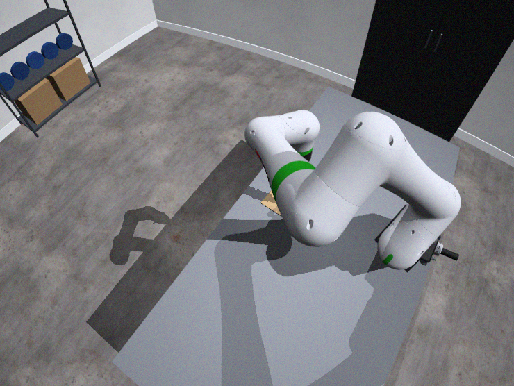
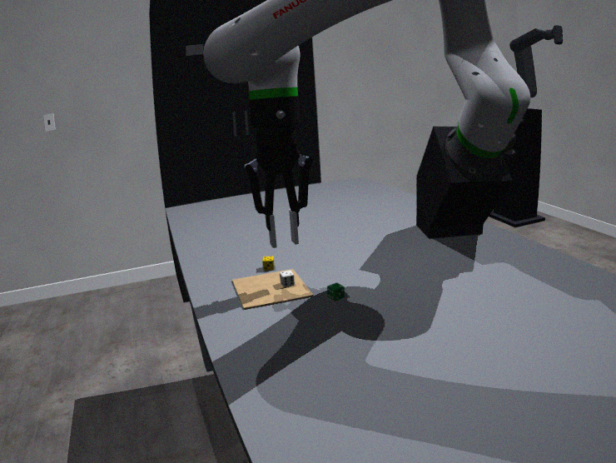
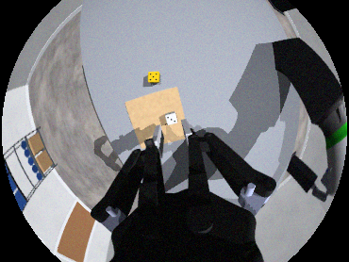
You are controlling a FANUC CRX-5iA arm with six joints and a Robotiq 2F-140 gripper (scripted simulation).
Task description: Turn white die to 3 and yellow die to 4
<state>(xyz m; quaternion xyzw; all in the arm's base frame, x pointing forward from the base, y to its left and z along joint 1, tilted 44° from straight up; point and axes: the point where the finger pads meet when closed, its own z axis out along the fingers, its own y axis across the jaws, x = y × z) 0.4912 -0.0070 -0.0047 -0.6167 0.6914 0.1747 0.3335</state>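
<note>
Now: the yellow die 20 mm ahead of my hand, 110 mm to the right of it and 110 mm below it. From my hand the other things lie so: white die: 110 mm below; tan mat: 40 mm ahead, 120 mm below; green die: 70 mm behind, 90 mm to the left, 110 mm below.
</note>
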